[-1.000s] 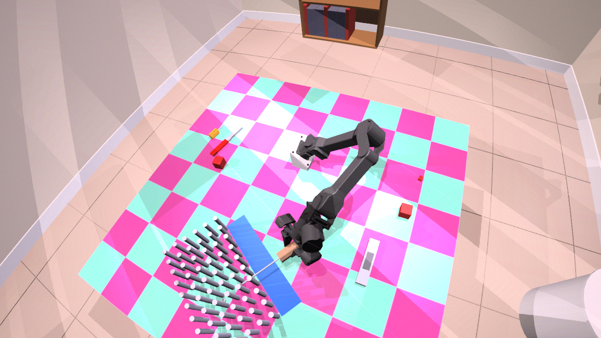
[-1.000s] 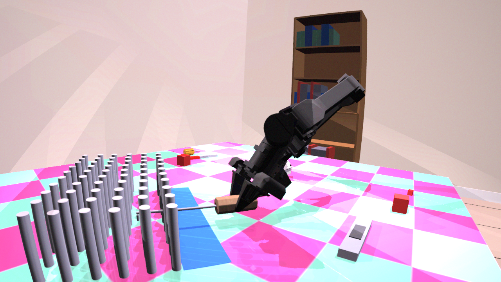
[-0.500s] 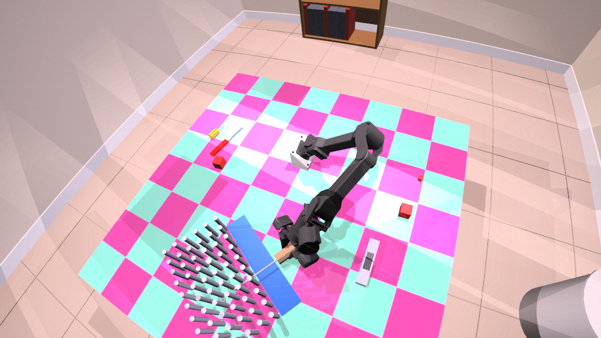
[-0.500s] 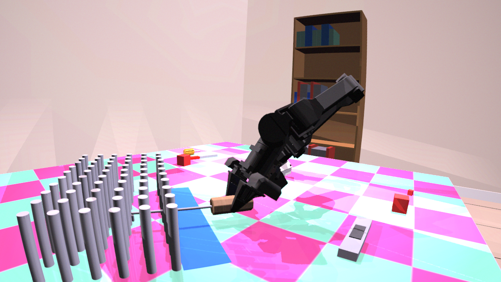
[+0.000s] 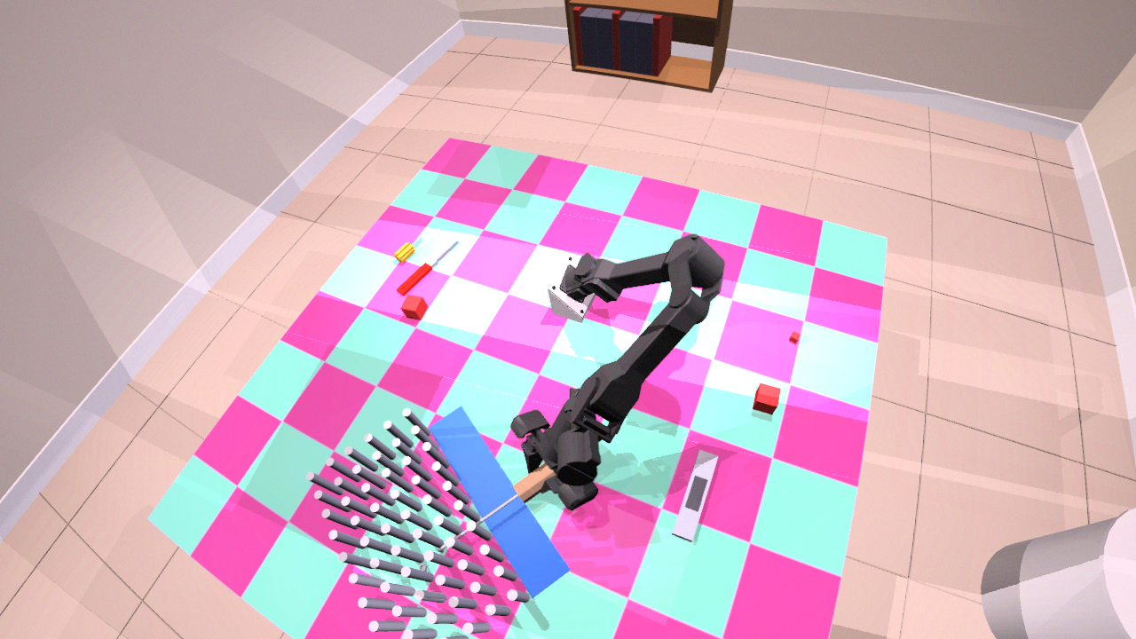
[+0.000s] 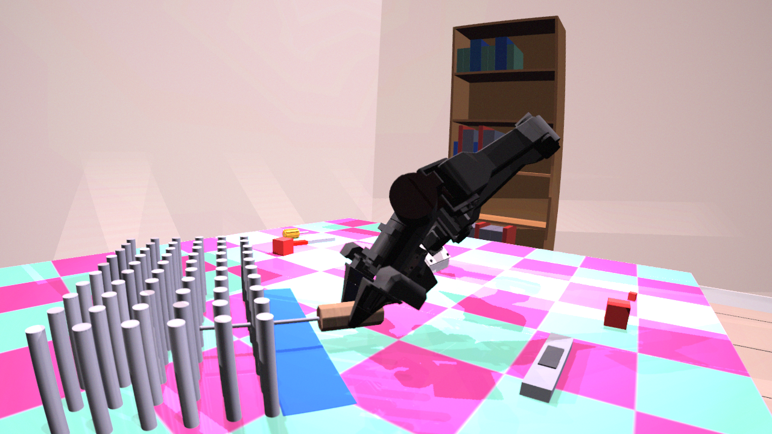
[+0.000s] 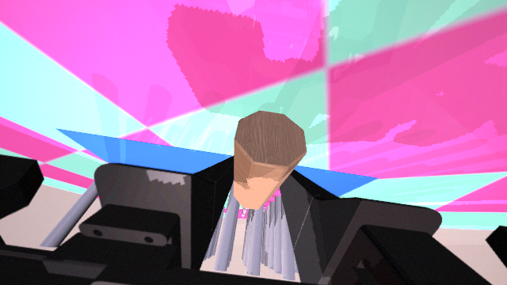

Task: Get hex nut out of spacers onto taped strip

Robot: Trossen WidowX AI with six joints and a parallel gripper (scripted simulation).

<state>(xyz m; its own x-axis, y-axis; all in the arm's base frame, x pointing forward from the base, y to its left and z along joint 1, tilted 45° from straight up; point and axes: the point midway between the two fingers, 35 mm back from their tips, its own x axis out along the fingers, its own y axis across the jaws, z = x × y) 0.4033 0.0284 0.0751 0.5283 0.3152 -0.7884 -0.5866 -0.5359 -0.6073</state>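
Right now the blue taped strip is 4 cm ahead of my gripper tip, 8 cm to the right of it and 3 cm below it. From my gripper tip the other things lie so: tiny red block (44 cm behind, 42 cm to the left, 2 cm below); then wooden-handled tool (8 cm ahead, 6 cm to the right); then grey-white block (7 cm behind, 28 cm to the left, 1 cm below).
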